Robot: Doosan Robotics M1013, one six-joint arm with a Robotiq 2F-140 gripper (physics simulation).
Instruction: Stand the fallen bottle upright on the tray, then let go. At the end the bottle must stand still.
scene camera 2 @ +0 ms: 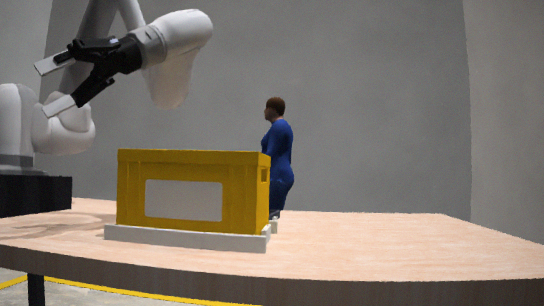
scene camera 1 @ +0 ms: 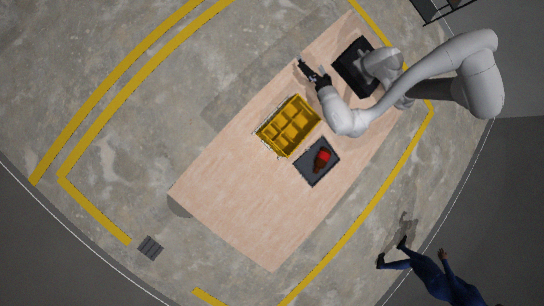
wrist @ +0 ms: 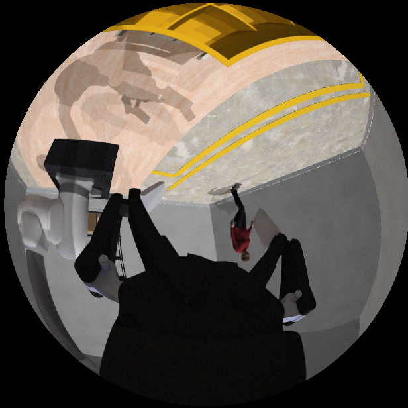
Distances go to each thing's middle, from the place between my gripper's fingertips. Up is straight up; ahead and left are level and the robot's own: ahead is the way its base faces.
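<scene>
My hand is 20 cm to the right of the yellow crate (scene camera 2: 227, 192) and 25 cm short of it, and it is 18 cm above it. Going by their middles, of the things named here the crate is the nearest to my hand. The dark grey tray (scene camera 1: 304, 164) is far to the left of my hand, a good way ahead of it, and far below it.
</scene>
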